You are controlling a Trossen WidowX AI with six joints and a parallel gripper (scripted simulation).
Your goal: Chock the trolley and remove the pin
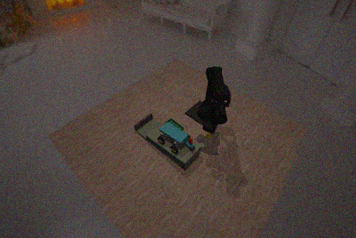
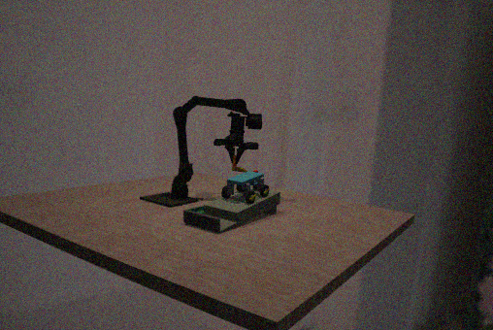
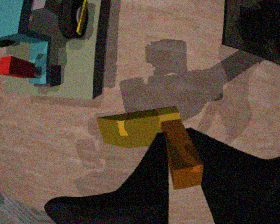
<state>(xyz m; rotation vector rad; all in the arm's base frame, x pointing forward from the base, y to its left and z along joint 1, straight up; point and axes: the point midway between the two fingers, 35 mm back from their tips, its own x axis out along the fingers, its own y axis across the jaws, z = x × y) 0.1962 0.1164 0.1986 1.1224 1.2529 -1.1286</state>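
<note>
Right now the yellow chock is 20 mm ahead of my gripper tip and 10 mm below it. Also, from my gripper tip: grey-green ramp (160 mm to the right, 130 mm below, 130 mm ahead); red-headed stop pin (130 mm ahead, 50 mm to the right, 40 mm below); trolley (160 mm to the right, 130 mm ahead, 60 mm below).
</note>
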